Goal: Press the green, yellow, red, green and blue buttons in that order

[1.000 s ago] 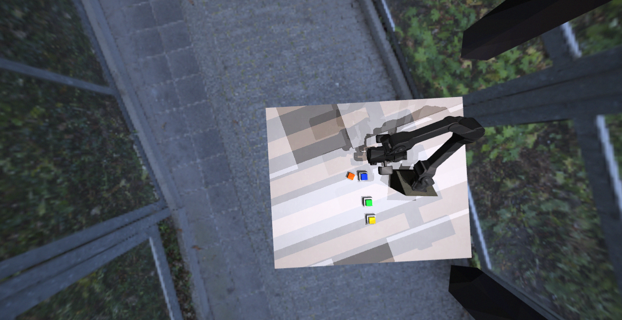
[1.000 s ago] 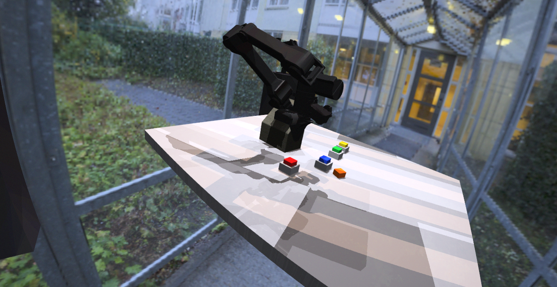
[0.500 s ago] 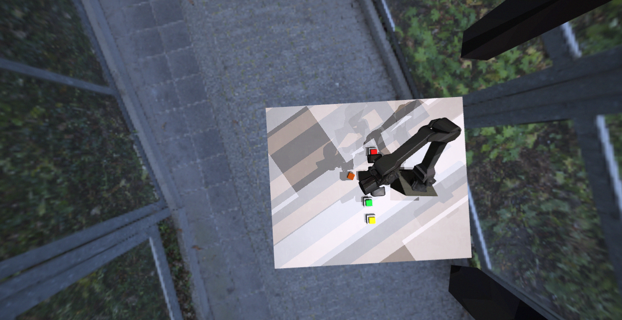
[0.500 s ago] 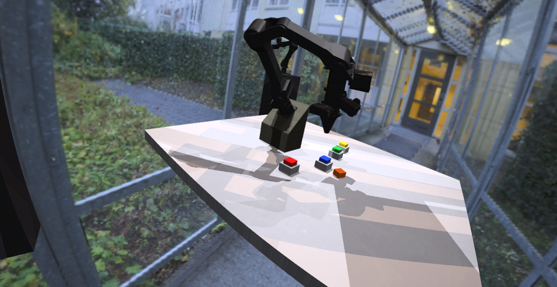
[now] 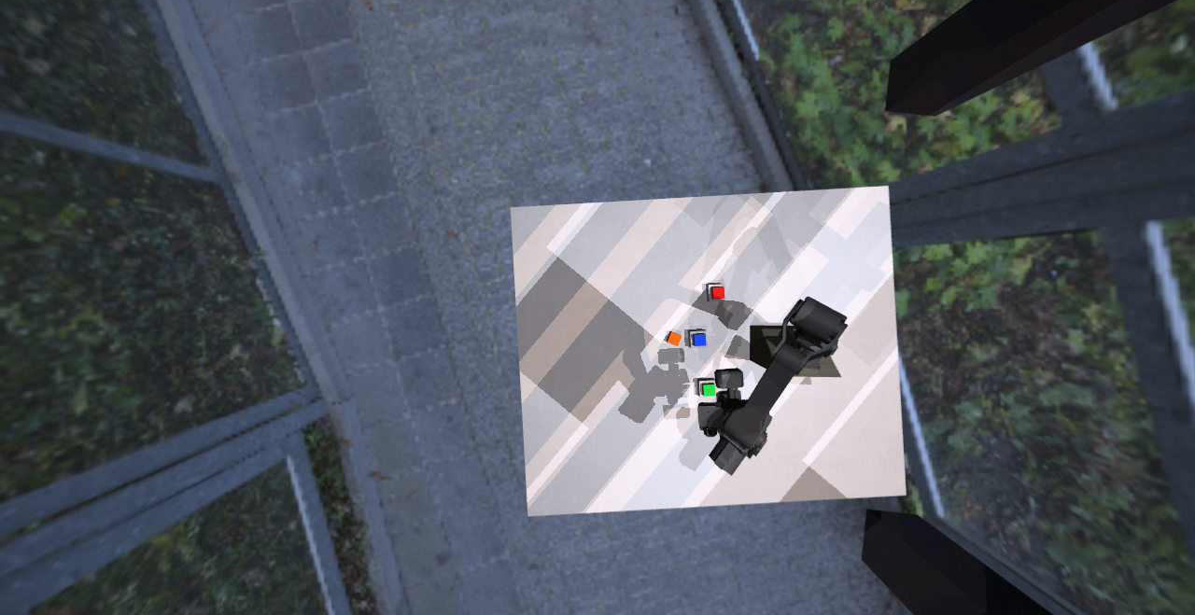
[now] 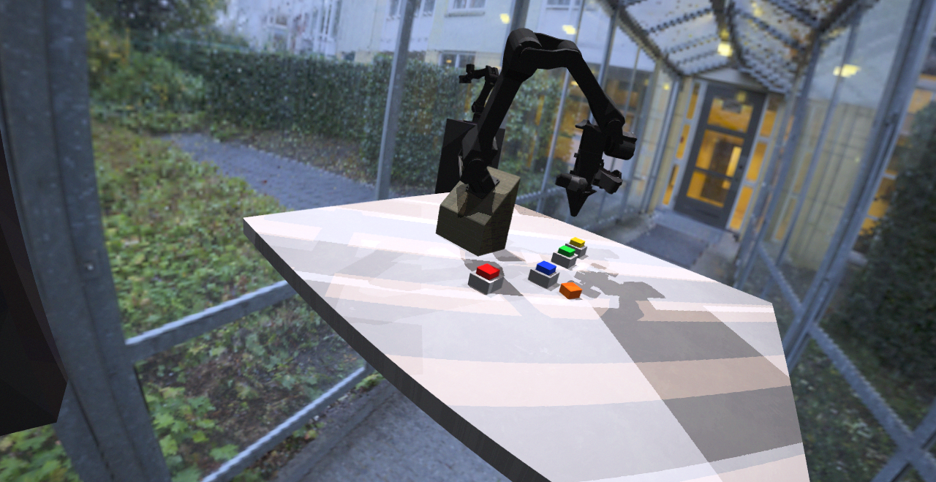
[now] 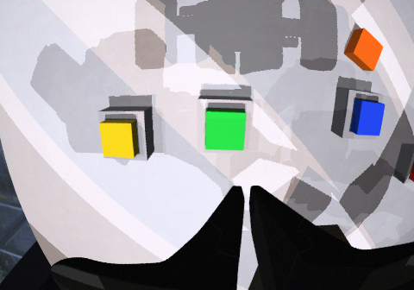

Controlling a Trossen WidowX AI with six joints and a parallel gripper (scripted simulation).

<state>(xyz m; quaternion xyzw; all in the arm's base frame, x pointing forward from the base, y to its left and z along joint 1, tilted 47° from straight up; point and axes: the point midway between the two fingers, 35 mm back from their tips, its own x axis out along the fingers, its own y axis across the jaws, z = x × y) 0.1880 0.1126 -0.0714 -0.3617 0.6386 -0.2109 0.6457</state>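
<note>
My gripper tip is 90 mm above the green button and 10 mm to the right of it. From my gripper tip the other things lie so: blue button: 130 mm to the right, 90 mm below, 40 mm ahead; orange block: 120 mm to the right, 110 mm below, 110 mm ahead; yellow button: 100 mm to the left, 90 mm below, 20 mm behind.
</note>
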